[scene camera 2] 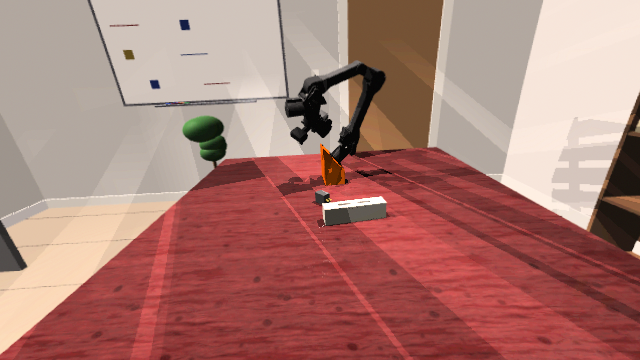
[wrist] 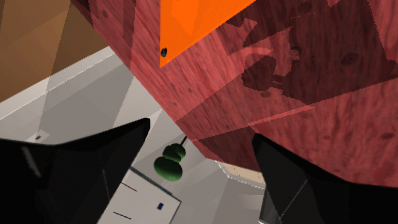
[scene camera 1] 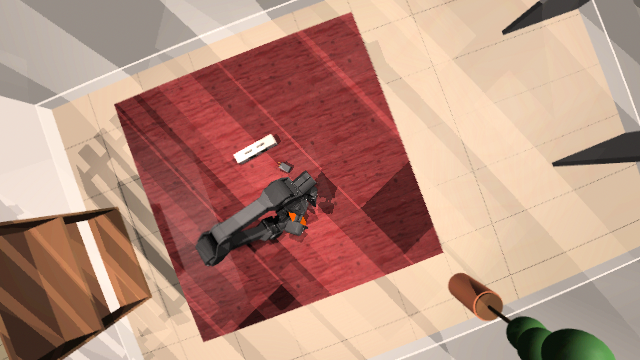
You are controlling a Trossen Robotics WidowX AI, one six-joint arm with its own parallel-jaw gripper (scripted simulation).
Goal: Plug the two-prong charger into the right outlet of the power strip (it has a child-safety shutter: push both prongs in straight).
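My gripper point(scene camera 1: 311, 217), point(scene camera 2: 307, 138), point(wrist: 202, 130): open, holding nothing.
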